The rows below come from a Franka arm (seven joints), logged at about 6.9 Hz.
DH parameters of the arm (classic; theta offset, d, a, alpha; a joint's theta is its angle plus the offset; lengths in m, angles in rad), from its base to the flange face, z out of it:
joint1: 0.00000 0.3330 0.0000 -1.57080
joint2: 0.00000 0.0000 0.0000 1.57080
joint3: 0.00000 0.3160 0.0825 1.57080
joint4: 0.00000 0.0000 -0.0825 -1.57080
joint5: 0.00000 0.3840 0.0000 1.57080
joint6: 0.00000 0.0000 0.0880 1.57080
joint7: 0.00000 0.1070 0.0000 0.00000
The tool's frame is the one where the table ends.
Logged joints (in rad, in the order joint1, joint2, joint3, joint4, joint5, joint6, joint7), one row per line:
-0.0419 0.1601 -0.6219 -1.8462 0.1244 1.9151 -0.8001
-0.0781 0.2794 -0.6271 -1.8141 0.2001 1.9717 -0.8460
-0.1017 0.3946 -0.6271 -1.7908 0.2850 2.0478 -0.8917
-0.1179 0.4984 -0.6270 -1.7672 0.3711 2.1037 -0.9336
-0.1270 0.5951 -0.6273 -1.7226 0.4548 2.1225 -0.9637
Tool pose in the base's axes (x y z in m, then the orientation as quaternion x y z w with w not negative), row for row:
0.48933 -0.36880 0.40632 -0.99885 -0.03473 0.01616 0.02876
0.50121 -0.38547 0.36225 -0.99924 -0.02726 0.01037 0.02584
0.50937 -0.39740 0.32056 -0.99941 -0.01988 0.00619 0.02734
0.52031 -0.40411 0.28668 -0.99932 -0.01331 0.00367 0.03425
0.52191 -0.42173 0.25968 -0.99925 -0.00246 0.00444 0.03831
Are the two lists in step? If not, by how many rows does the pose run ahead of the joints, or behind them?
The pose runs 1 row ahead of the joints: the pose in row i belongs to the joints in row i + 1.
